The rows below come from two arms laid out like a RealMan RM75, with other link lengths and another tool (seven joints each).
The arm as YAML. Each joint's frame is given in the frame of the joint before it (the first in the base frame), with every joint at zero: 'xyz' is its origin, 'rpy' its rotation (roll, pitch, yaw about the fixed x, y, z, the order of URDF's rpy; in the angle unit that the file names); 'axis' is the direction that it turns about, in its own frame. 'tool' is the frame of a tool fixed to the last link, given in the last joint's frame.
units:
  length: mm
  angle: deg
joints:
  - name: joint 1
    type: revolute
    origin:
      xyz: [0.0, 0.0, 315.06]
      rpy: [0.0, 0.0, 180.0]
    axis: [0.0, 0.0, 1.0]
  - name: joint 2
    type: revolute
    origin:
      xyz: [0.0, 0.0, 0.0]
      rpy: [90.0, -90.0, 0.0]
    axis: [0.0, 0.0, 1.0]
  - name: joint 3
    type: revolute
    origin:
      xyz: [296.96, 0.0, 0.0]
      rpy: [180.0, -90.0, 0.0]
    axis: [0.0, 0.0, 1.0]
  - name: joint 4
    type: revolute
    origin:
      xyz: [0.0, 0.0, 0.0]
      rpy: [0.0, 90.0, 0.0]
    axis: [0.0, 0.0, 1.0]
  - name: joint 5
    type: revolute
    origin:
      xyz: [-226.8, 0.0, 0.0]
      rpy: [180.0, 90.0, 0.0]
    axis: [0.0, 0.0, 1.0]
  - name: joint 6
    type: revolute
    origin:
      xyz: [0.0, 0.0, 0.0]
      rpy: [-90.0, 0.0, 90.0]
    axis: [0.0, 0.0, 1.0]
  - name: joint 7
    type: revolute
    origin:
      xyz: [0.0, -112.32, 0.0]
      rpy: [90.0, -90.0, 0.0]
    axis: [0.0, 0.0, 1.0]
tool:
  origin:
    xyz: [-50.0, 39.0, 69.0]
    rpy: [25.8, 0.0, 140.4]
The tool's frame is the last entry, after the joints.
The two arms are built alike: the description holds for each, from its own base.
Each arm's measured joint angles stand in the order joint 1, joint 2, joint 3, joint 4, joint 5, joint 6, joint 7.
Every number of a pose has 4 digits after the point.
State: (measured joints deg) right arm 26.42 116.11 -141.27 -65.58 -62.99 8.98 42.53; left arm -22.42 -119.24 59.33 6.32 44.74 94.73 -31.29
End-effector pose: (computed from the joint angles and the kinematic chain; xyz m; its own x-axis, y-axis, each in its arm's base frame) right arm 0.1114 0.3758 -0.1104 -0.8932 0.2358 0.3829 0.3213 0.9304 0.1766; left arm -0.3595 0.3759 0.0389 -0.7953 0.5908 -0.1359 0.2419 0.5148 0.8225
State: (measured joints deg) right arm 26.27 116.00 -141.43 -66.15 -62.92 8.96 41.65; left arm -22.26 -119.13 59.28 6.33 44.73 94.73 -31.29
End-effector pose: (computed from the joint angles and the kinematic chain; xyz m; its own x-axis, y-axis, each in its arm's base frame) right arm 0.1089 0.3733 -0.1103 -0.8981 0.2229 0.3792 0.3069 0.9351 0.1772; left arm -0.3611 0.3752 0.0401 -0.7973 0.5885 -0.1337 0.2415 0.5142 0.8230
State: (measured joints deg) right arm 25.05 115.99 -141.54 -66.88 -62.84 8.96 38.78; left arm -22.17 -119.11 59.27 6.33 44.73 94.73 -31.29
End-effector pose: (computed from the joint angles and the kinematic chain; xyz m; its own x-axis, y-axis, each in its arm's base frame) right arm 0.1106 0.3670 -0.1114 -0.9112 0.2008 0.3598 0.2816 0.9409 0.1881; left arm -0.3618 0.3747 0.0403 -0.7984 0.5872 -0.1334 0.2408 0.5143 0.8231
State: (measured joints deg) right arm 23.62 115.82 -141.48 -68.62 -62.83 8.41 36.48; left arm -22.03 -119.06 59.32 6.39 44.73 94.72 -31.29
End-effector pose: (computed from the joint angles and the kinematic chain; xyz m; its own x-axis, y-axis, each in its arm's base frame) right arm 0.1074 0.3590 -0.1100 -0.9164 0.1790 0.3581 0.2579 0.9481 0.1859; left arm -0.3628 0.3740 0.0407 -0.7994 0.5861 -0.1321 0.2413 0.5145 0.8228
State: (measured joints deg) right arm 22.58 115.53 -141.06 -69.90 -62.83 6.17 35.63; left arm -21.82 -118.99 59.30 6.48 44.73 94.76 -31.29
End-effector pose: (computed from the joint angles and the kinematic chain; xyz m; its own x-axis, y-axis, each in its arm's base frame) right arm 0.1039 0.3520 -0.1088 -0.9139 0.1718 0.3679 0.2435 0.9570 0.1578; left arm -0.3641 0.3731 0.0417 -0.8007 0.5848 -0.1300 0.2413 0.5135 0.8235
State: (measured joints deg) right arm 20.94 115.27 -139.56 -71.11 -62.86 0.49 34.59; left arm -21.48 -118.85 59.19 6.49 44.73 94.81 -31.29
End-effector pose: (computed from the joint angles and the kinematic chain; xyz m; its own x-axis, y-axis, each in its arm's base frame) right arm 0.0996 0.3412 -0.1077 -0.9060 0.1691 0.3881 0.2206 0.9710 0.0919; left arm -0.3669 0.3712 0.0433 -0.8044 0.5803 -0.1272 0.2394 0.5126 0.8246
